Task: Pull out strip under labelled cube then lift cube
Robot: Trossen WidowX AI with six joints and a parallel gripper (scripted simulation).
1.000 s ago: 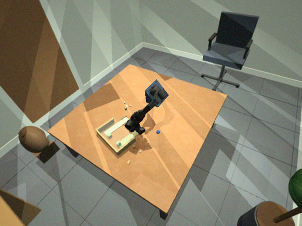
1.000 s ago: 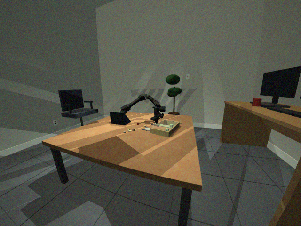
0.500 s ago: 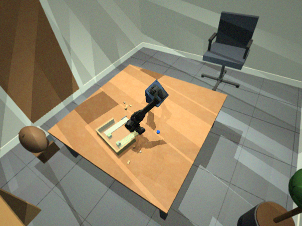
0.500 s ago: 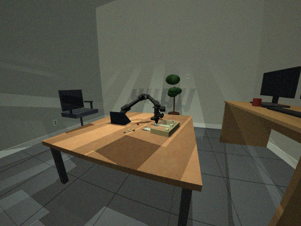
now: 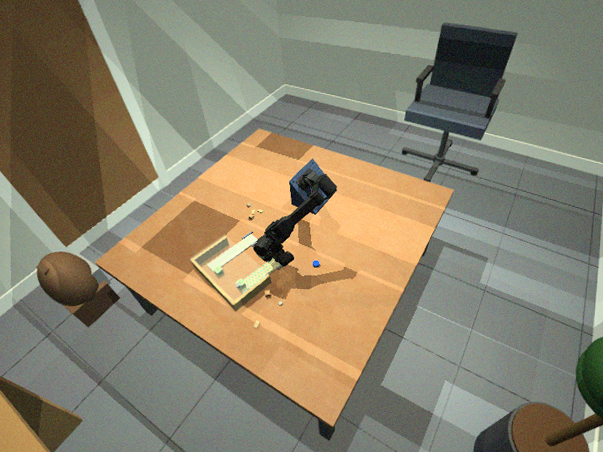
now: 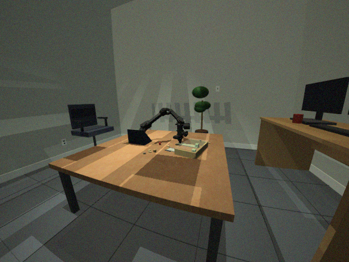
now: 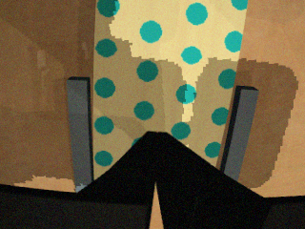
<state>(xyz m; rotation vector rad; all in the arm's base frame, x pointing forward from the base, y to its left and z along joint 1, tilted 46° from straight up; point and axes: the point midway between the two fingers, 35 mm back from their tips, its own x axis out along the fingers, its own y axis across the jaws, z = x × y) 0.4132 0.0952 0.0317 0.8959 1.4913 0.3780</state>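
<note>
My gripper tip is now 9 cm short of the dotted strip and 3 cm to the left of it. Also, from my gripper tip: blue disc 7 cm behind, 16 cm to the left; red piece 20 cm behind, 7 cm to the right, 1 cm above.
</note>
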